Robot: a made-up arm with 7 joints.
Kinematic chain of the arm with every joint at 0, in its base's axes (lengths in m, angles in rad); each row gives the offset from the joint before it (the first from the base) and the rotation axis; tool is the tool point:
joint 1: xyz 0 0 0.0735 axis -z
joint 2: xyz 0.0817 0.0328 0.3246 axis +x
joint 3: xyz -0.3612 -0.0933 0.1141 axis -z
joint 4: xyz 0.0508 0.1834 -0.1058 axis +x
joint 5: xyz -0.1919 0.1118 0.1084 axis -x
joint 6: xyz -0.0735 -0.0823 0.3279 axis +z
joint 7: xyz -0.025 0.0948 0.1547 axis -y
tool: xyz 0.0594 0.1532 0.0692
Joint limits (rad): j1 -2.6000..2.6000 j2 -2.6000..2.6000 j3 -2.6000..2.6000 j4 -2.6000..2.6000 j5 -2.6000..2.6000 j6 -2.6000..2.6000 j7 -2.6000..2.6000
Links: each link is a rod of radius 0.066 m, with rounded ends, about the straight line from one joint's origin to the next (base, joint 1, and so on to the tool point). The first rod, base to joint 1, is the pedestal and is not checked.
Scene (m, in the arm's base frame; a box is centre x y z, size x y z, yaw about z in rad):
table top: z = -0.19
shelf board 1: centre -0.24 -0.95 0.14 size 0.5 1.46 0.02 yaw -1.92
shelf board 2: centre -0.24 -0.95 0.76 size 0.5 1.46 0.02 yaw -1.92
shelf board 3: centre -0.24 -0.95 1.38 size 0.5 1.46 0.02 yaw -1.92
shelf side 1: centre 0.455 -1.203 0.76 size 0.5 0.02 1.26 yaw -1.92
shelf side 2: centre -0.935 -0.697 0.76 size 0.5 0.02 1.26 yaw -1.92
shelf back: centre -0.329 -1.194 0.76 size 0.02 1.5 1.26 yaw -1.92
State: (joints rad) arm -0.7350 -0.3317 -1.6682 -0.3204 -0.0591 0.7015 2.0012
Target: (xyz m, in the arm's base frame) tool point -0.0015 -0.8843 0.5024
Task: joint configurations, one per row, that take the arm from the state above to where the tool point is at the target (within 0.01 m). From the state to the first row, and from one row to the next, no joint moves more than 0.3 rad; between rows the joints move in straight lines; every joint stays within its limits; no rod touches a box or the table.
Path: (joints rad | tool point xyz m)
1: -0.5752 -0.3492 -1.6494 -0.1734 -0.2935 0.7422 2.0599 | -0.2668 -0.5394 1.1579
2: -0.4154 -0.3667 -1.6306 -0.0265 -0.5279 0.7830 2.1185 | -0.1735 -0.4021 1.1204
3: -0.3279 -0.0686 -1.7409 0.0116 -0.6081 0.8554 2.1498 | -0.0300 -0.5326 0.9521
4: -0.2403 0.2295 -1.8512 0.0497 -0.6884 0.9279 2.1810 | 0.0575 -0.6034 0.7311
5: -0.1528 0.5276 -1.9615 0.0877 -0.7686 1.0003 2.2123 | 0.1031 -0.5970 0.5024
6: -0.3026 0.5814 -1.8691 -0.0553 -0.5813 0.9302 2.1869 | 0.0561 -0.7418 0.5243
7: -0.4523 0.6352 -1.7768 -0.1983 -0.3939 0.8600 2.1615 | -0.0015 -0.8843 0.5024

